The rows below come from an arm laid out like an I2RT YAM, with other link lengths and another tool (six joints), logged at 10 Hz.
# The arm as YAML. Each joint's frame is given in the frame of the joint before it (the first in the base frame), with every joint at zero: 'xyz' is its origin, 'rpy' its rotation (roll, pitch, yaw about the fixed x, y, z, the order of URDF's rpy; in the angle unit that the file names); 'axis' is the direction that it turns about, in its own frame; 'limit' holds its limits. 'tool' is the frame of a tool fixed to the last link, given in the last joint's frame.
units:
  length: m
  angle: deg
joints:
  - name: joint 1
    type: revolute
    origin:
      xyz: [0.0, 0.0, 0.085]
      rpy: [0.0, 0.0, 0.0]
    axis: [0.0, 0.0, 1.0]
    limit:
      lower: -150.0
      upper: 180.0
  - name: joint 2
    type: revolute
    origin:
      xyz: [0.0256, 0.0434, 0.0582]
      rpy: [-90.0, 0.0, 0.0]
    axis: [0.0, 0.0, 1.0]
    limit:
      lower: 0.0
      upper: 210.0
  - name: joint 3
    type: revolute
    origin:
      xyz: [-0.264, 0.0, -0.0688]
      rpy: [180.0, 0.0, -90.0]
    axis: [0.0, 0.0, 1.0]
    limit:
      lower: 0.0
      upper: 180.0
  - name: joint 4
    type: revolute
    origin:
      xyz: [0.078, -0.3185, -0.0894]
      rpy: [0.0, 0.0, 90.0]
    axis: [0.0, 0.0, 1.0]
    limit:
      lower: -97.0
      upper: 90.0
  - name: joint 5
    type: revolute
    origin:
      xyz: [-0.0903, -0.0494, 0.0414]
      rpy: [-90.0, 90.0, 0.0]
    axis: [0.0, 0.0, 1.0]
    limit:
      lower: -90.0
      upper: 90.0
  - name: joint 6
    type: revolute
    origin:
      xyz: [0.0, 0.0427, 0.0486]
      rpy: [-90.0, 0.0, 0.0]
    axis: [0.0, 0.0, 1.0]
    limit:
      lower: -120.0
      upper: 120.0
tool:
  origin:
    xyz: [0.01, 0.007, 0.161]
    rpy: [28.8, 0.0, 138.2]
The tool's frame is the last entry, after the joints.
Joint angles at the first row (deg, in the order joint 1, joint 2, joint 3, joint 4, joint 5, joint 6):
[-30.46, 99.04, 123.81, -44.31, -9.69, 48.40]
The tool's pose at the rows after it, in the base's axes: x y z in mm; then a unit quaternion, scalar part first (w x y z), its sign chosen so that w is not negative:
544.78 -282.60 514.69 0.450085 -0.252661 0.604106 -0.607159
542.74 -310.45 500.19 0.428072 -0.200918 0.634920 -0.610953
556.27 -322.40 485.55 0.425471 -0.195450 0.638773 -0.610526
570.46 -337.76 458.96 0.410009 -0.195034 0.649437 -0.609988
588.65 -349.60 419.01 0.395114 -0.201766 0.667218 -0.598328
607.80 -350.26 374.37 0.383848 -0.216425 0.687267 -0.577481
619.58 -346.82 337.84 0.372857 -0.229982 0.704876 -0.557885
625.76 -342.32 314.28 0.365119 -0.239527 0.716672 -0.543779
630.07 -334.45 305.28 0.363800 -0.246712 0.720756 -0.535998
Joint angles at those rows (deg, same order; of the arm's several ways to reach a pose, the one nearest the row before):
[-32.21, 100.16, 123.79, -43.59, -7.99, 53.49]
[-33.19, 101.78, 123.78, -43.02, -4.36, 58.74]
[-33.30, 104.12, 123.79, -40.93, -4.01, 59.33]
[-33.30, 107.17, 123.78, -39.48, -2.59, 59.35]
[-33.10, 111.07, 123.79, -38.63, -1.96, 59.37]
[-32.29, 114.89, 123.79, -38.65, -1.96, 59.33]
[-31.55, 117.69, 123.79, -39.40, -1.96, 59.29]
[-30.98, 119.37, 123.79, -40.18, -1.96, 59.29]
[-30.26, 119.92, 123.77, -40.71, -1.96, 59.29]

